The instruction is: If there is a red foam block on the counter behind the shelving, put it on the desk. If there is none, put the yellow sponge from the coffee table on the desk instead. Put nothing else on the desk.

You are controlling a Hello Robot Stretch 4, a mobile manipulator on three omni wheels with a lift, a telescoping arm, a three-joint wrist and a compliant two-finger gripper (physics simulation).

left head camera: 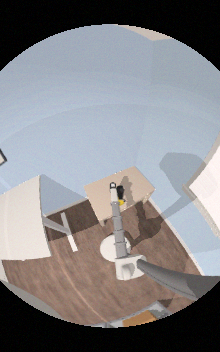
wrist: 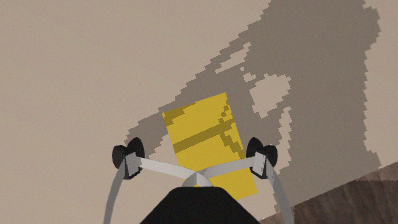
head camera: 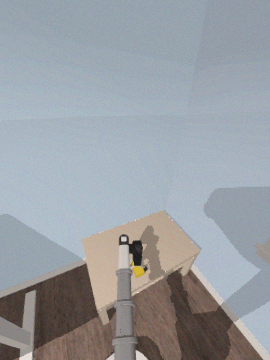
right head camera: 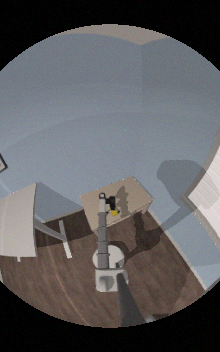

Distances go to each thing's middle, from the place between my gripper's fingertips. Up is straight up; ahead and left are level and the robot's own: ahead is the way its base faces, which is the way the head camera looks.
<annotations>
The yellow sponge [wrist: 203,134] lies 10 mm ahead of my hand, 10 mm to the right of it and 20 mm above it.
</annotations>
